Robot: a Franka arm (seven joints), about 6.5 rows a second.
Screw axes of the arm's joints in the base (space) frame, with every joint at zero. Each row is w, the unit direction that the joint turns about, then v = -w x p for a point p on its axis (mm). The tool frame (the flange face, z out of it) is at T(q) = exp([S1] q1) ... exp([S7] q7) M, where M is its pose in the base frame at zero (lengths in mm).
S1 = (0, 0, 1, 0, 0, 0)
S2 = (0, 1, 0, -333, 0, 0)
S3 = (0, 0, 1, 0, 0, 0)
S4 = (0, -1, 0, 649, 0, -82.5)
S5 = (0, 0, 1, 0, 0, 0)
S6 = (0, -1, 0, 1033, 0, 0)
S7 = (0, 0, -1, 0, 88, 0)
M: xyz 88 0 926 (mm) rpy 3.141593 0 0 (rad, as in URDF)
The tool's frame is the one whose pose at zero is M.
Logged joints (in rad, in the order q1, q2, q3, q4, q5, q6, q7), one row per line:
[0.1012, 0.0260, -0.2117, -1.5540, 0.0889, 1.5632, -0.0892]
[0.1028, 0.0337, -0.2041, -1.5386, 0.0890, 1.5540, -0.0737]
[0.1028, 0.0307, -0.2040, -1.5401, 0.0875, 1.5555, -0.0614]
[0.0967, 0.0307, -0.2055, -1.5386, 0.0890, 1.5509, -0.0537]
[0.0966, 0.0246, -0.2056, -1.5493, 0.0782, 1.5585, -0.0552]
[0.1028, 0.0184, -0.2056, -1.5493, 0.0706, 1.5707, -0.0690]
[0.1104, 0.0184, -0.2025, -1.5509, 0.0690, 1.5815, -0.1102]
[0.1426, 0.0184, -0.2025, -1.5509, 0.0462, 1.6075, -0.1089]
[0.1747, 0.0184, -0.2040, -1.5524, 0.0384, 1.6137, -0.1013]
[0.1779, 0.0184, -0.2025, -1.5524, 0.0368, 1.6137, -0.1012]
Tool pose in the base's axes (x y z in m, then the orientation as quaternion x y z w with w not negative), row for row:
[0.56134, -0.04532, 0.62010, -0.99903, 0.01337, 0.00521, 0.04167]
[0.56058, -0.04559, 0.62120, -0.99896, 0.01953, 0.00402, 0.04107]
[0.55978, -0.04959, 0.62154, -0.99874, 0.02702, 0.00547, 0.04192]
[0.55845, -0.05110, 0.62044, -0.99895, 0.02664, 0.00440, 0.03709]
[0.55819, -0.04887, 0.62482, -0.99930, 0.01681, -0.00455, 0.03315]
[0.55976, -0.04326, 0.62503, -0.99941, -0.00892, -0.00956, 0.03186]
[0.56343, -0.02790, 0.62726, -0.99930, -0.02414, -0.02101, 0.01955]
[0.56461, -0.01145, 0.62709, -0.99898, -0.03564, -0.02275, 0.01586]
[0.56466, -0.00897, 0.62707, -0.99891, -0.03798, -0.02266, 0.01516]
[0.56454, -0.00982, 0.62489, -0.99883, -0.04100, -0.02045, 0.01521]
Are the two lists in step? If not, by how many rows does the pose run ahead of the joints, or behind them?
The pose runs 1 row ahead of the joints: the pose in row i belongs to the joints in row i + 1.
